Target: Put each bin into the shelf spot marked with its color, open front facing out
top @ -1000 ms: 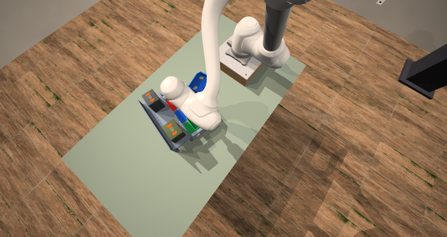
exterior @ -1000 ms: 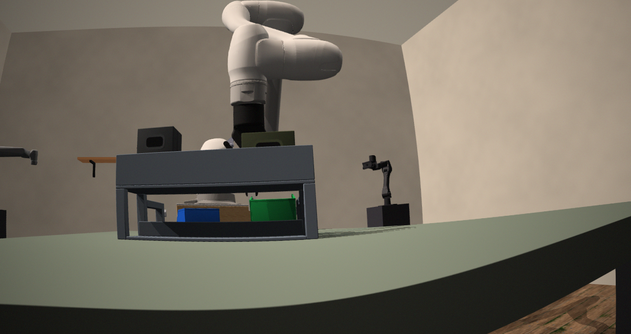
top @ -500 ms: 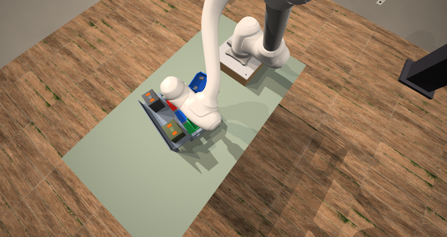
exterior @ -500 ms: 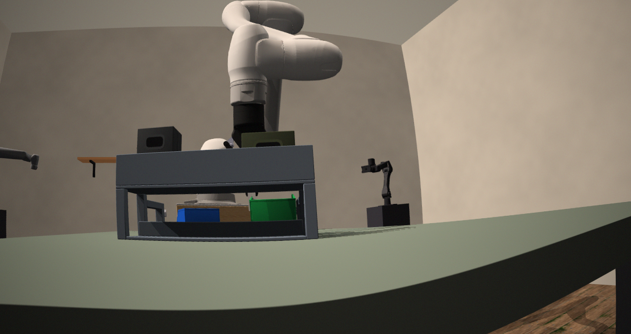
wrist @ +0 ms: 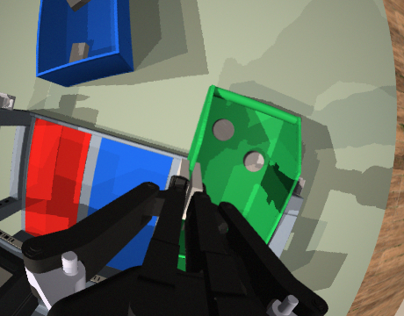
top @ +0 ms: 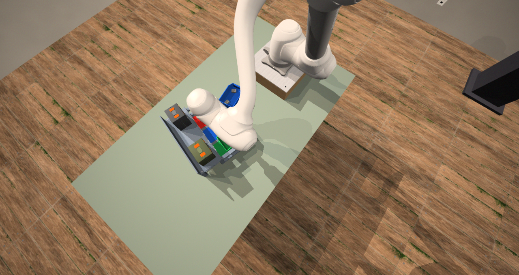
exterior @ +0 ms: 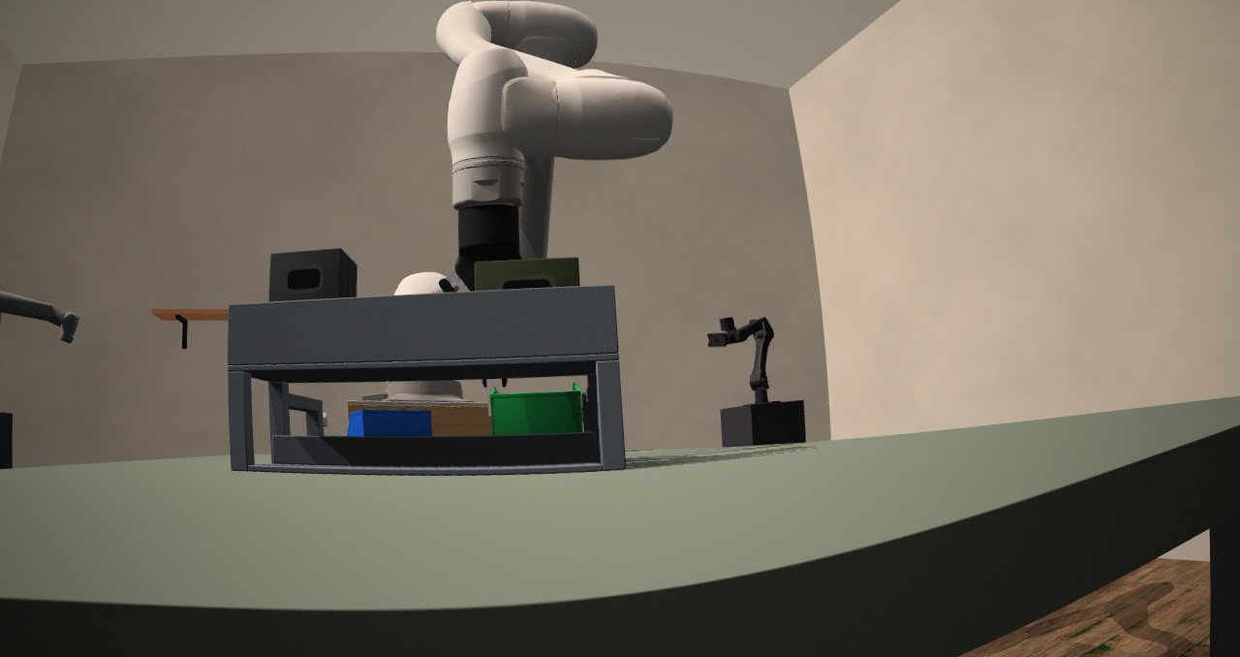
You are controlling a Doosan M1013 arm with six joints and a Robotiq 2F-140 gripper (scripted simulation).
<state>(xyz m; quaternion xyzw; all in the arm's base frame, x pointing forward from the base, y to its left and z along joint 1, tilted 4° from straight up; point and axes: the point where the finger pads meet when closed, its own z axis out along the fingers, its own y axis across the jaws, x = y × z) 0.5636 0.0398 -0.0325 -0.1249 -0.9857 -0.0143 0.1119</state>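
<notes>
The green bin lies 50 mm to the left of my hand and 40 mm below it. Also, from my hand: black box (220 mm to the right, 120 mm ahead, 70 mm above); then olive box (190 mm ahead, 50 mm above); then blue bin (200 mm behind, 130 mm to the right, 60 mm below).
</notes>
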